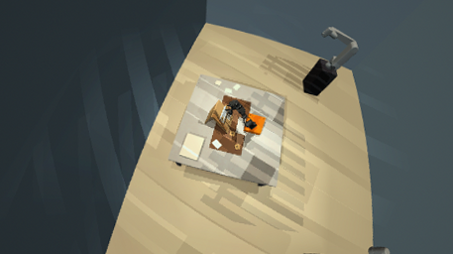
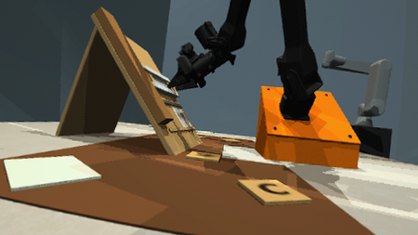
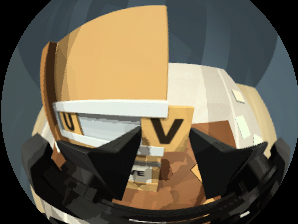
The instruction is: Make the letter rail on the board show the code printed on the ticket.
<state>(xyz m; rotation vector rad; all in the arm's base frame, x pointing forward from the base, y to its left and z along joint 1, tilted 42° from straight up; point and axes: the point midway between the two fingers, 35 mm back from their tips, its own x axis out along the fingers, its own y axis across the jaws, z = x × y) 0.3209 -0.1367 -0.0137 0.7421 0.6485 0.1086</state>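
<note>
Right now the u tile is 20 mm ahead of my gripper tip and 160 mm to the left of it. Also, from my gripper tip: tan tile marked v (right at my gripper tip); brown mat (150 mm behind, 110 mm to the left, 160 mm below); e tile (80 mm behind, 120 mm to the right, 160 mm below).
</note>
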